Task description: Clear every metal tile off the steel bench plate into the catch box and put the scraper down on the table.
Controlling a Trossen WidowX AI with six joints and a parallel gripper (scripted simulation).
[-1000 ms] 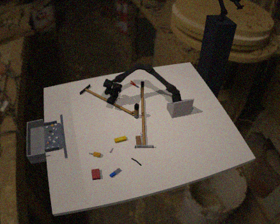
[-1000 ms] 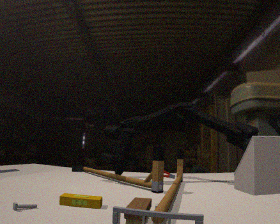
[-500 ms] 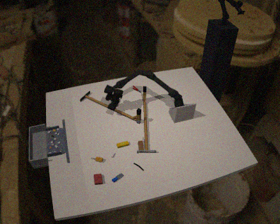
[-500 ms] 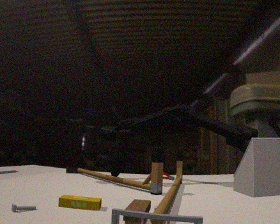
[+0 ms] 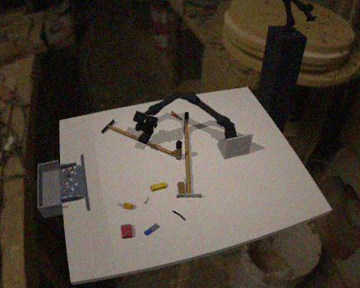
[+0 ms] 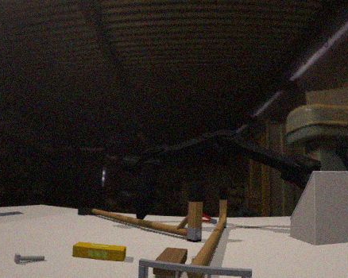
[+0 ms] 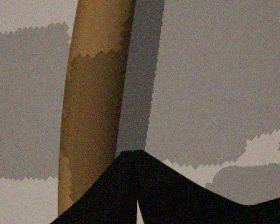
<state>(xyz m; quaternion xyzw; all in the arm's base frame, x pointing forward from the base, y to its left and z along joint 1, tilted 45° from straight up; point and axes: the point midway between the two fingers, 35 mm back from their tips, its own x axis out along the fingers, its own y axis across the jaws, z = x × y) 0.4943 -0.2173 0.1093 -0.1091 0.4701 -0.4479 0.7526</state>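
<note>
The long scraper lies 30 mm ahead of my gripper tip and 50 mm above it. From my gripper tip the other things lie so: yellow block (20 mm ahead, 400 mm to the left); long wooden scraper (210 mm behind, 230 mm to the left, 50 mm above); red-handled tool (270 mm behind, 180 mm to the right).
</note>
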